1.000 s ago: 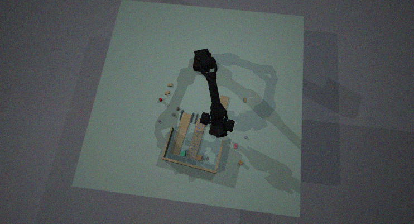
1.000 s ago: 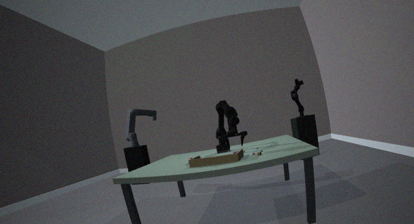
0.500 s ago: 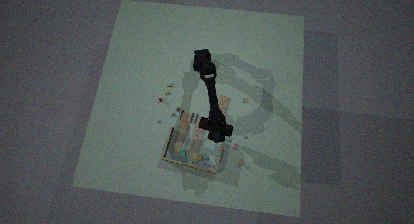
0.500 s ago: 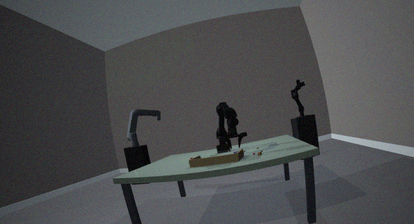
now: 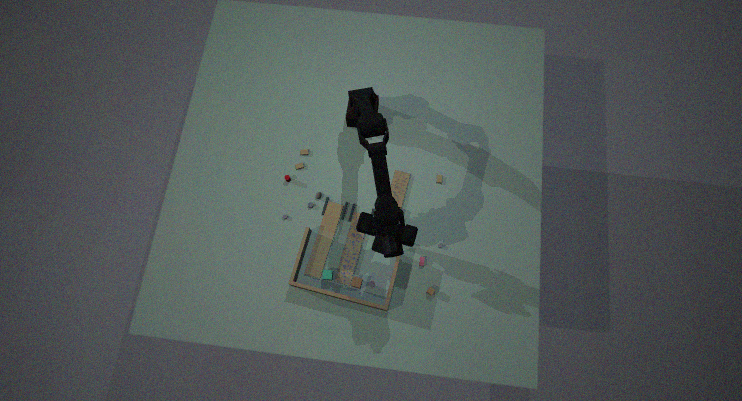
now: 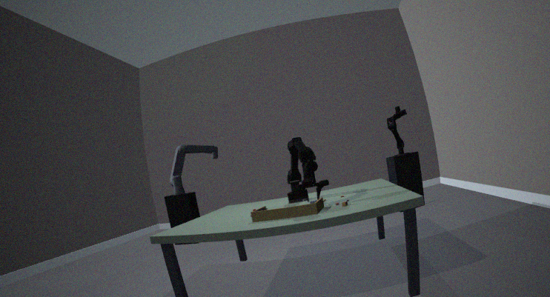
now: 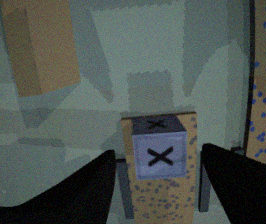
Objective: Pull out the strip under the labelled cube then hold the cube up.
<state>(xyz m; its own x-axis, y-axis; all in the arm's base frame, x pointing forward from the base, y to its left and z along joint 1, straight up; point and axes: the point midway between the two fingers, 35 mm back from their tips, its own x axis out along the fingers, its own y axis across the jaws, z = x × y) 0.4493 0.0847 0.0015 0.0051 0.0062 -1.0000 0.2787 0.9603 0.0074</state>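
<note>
The labelled cube lies 10 mm below my gripper tip. The rest, counted from my gripper tip: spotted strip: 110 mm behind, 20 mm to the left, 30 mm below; then pink block: 80 mm ahead, 120 mm to the left, 30 mm below.
</note>
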